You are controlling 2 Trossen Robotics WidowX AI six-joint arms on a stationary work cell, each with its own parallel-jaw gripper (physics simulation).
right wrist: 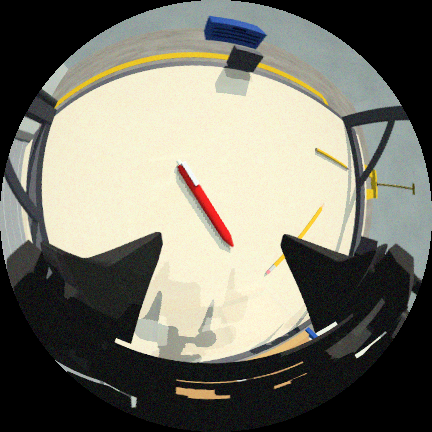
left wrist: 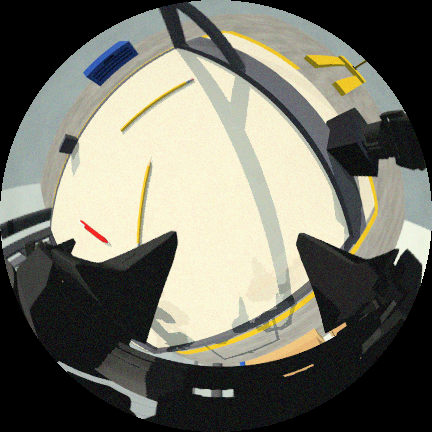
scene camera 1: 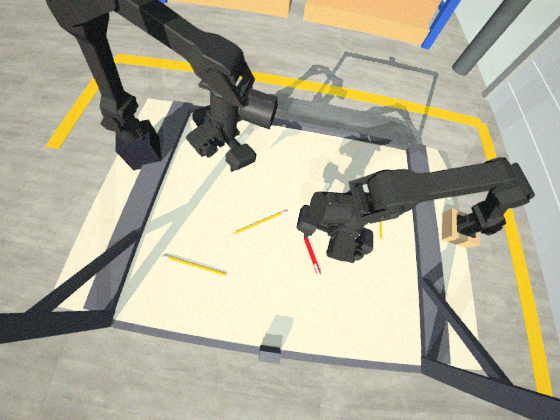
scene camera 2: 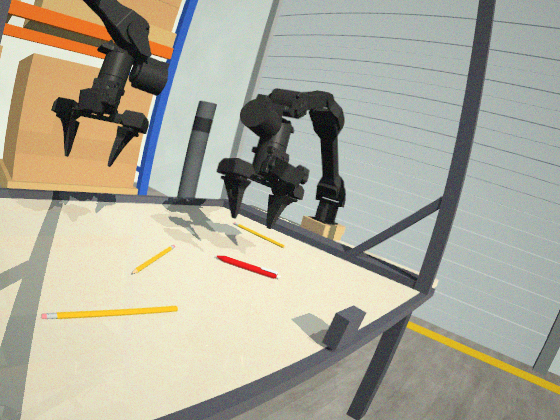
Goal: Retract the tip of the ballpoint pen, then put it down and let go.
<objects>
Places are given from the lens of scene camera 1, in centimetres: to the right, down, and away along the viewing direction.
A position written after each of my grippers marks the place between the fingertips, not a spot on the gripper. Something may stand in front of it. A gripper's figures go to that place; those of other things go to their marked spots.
my left gripper (scene camera 1: 222, 159): -15, -14, 59
my right gripper (scene camera 1: 320, 242): 11, 9, 58
</objects>
